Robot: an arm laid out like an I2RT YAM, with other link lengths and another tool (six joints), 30 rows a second.
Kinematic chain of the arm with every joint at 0, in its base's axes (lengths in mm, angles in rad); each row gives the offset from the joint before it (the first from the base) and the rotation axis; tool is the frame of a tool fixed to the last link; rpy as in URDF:
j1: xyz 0 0 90.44 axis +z
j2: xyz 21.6 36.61 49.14 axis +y
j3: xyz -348.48 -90.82 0 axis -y
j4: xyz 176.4 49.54 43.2 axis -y
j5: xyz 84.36 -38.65 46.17 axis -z
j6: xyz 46.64 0 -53.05 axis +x
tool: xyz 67 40 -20 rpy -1.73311 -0.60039 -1.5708
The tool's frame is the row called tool.
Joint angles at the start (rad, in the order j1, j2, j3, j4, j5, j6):
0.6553, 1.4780, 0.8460, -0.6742, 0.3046, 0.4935
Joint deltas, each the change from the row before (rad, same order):
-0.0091, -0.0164, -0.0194, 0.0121, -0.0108, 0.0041
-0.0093, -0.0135, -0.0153, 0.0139, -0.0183, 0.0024
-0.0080, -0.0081, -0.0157, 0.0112, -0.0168, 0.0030
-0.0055, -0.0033, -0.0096, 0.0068, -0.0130, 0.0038
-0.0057, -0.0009, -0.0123, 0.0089, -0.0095, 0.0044
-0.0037, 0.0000, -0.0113, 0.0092, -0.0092, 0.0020
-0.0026, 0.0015, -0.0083, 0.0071, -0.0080, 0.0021
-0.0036, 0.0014, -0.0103, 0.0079, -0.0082, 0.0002
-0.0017, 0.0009, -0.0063, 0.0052, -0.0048, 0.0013
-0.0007, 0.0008, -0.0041, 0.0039, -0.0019, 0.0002
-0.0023, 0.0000, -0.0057, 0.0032, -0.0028, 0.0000
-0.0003, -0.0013, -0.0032, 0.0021, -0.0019, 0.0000
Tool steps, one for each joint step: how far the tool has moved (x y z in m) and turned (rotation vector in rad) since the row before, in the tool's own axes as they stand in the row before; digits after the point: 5 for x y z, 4 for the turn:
0.00024, 0.00428, 0.00024, 0.0070, -0.0100, 0.0137
-0.00040, 0.00261, -0.00038, 0.0107, -0.0169, 0.0118
-0.00084, 0.00288, 0.00068, 0.0029, -0.0160, 0.0089
-0.00076, 0.00161, 0.00059, 0.0003, -0.0128, 0.0071
-0.00055, 0.00184, 0.00158, -0.0030, -0.0095, 0.0077
-0.00086, 0.00149, 0.00148, -0.0021, -0.0091, 0.0036
-0.00083, 0.00092, 0.00126, -0.0025, -0.0081, 0.0027
-0.00076, 0.00149, 0.00161, -0.0038, -0.0079, 0.0015
-0.00051, 0.00077, 0.00096, -0.0019, -0.0049, 0.0017
-0.00027, 0.00041, 0.00069, -0.0010, -0.0019, 0.0004
-0.00015, 0.00113, 0.00088, -0.0027, -0.0026, 0.0013
-0.00025, 0.00060, 0.00021, 0.0003, -0.0018, 0.0000

